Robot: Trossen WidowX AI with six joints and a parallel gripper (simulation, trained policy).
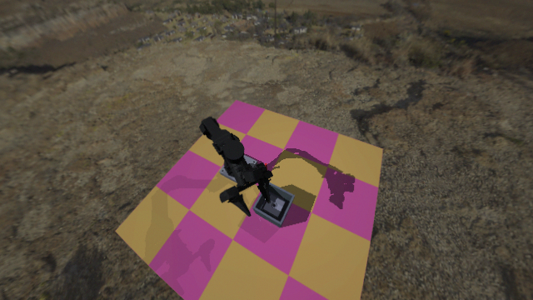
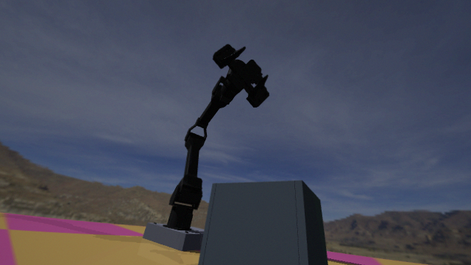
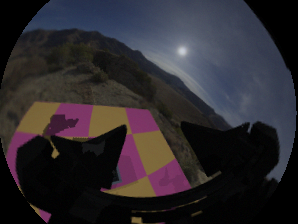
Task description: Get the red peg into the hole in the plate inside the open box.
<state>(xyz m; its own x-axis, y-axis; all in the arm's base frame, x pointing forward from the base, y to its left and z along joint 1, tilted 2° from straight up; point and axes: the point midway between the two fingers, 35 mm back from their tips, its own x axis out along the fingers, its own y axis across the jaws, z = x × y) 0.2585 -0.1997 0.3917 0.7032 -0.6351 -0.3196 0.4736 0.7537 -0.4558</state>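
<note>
Now: the red peg 37 cm below my gripper tip, 32 cm to the left of it and 11 cm behind it. Also, from my gripper tip: plate: 37 cm below, 10 cm to the left, 1 cm ahead.
</note>
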